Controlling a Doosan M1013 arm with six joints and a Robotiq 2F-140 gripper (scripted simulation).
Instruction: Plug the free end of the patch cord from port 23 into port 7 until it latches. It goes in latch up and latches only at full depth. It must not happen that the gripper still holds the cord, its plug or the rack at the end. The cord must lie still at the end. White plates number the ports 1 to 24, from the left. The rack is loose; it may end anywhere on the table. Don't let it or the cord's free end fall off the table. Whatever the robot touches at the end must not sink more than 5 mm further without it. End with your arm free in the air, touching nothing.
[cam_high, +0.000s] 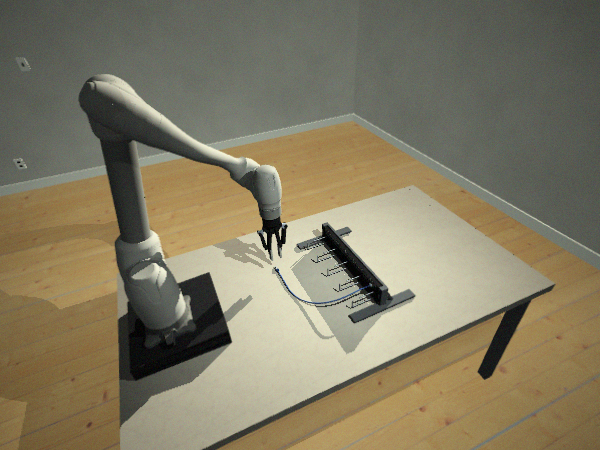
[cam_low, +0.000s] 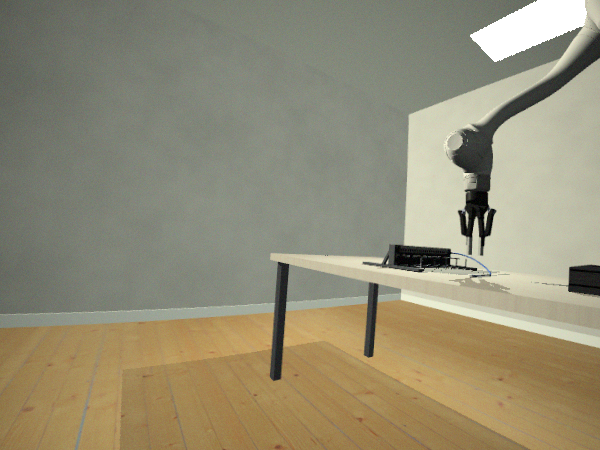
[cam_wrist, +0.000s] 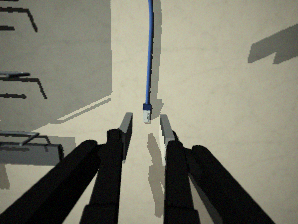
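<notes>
Now: the cord plug 11 cm below my hand and 1 cm to the left of it.
</notes>
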